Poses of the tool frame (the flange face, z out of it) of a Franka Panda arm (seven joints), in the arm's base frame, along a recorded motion.
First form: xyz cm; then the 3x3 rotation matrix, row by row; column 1 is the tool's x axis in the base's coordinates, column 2 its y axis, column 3 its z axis. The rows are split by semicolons.
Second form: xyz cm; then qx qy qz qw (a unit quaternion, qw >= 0). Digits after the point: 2 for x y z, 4 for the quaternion.
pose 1, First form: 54.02 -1.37 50.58; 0.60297 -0.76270 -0.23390; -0.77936 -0.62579 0.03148; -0.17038 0.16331 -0.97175
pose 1, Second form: 54.02 -1.37 50.58 0.8945 -0.4310 -0.1130 0.0368
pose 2, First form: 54.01 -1.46 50.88; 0.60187 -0.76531 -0.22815; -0.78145 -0.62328 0.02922; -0.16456 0.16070 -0.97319
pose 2, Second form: 54.01 -1.46 50.88 0.8942 -0.4324 -0.1098 0.0368
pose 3, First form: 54.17 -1.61 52.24; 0.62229 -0.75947 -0.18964; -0.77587 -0.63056 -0.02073; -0.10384 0.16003 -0.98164
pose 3, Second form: 54.17 -1.61 52.24 0.8992 -0.4268 -0.0816 0.0503
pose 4, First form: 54.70 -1.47 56.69; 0.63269 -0.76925 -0.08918; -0.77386 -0.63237 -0.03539; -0.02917 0.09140 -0.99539
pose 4, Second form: 54.70 -1.47 56.69 0.9028 -0.4273 -0.0328 0.0351
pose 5, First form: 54.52 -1.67 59.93; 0.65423 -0.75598 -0.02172; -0.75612 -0.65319 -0.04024; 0.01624 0.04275 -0.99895
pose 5, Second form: 54.52 -1.67 59.93 0.9092 -0.4158 -0.0015 0.0228
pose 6, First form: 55.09 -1.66 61.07; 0.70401 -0.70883 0.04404; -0.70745 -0.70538 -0.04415; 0.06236 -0.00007 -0.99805
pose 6, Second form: 55.09 -1.66 61.07 0.9230 -0.3836 0.0288 0.0119
